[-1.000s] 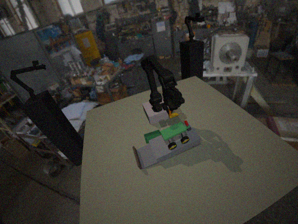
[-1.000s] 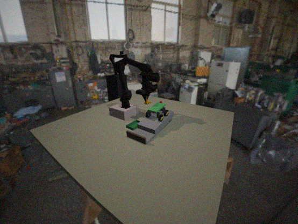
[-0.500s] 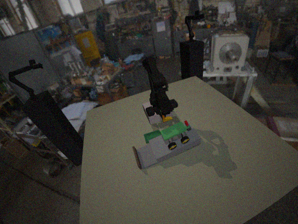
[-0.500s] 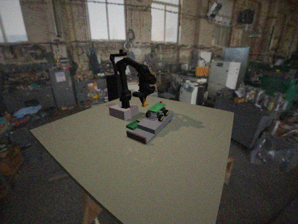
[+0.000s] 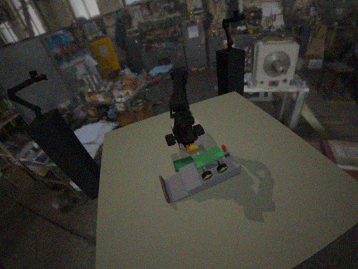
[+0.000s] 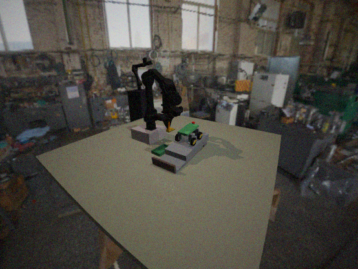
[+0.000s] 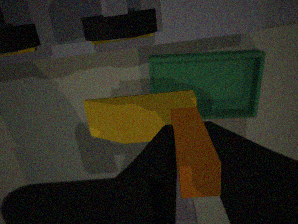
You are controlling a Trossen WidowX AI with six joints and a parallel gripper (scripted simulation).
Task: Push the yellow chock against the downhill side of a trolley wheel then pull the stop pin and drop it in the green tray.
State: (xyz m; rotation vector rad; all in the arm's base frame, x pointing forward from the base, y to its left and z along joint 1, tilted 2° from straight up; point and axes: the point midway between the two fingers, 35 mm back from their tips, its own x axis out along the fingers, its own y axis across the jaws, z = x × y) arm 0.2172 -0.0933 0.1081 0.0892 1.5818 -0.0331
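The red-headed stop pin lies 100 mm ahead of my gripper tip, 170 mm to the left of it and 30 mm below it. Round my gripper tip: grey ramp (110 mm ahead, 60 mm to the left, 110 mm below); yellow chock (20 mm to the left, 10 mm below); trolley (110 mm ahead, 70 mm to the left, 50 mm below).
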